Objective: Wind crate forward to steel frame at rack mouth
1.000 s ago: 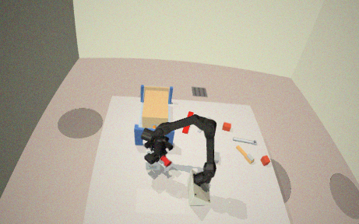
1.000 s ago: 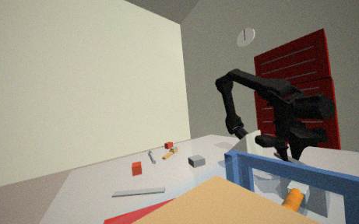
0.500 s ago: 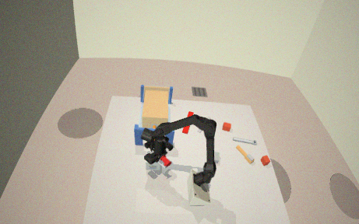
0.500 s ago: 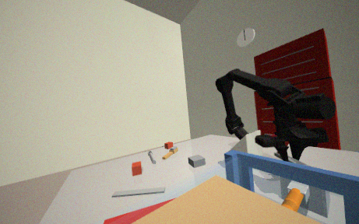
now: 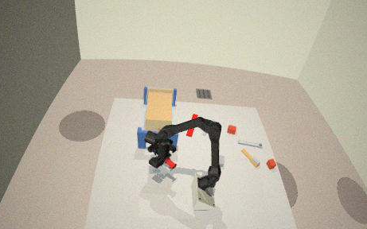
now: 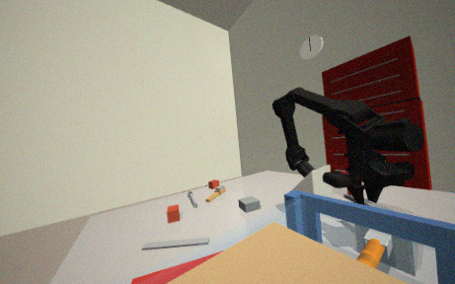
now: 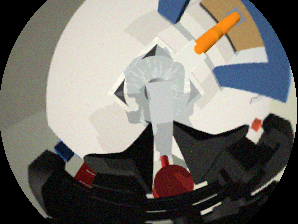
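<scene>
Right now my gripper tip is 10 mm past the winch handle, 20 mm to the left of it and 20 mm below it. The rest, counted from my gripper tip: red knob 30 mm behind, 50 mm to the right, 50 mm above; blue frame 190 mm ahead, 50 mm to the left, 20 mm above; grey winch 10 mm ahead, 30 mm to the left, 60 mm below.
</scene>
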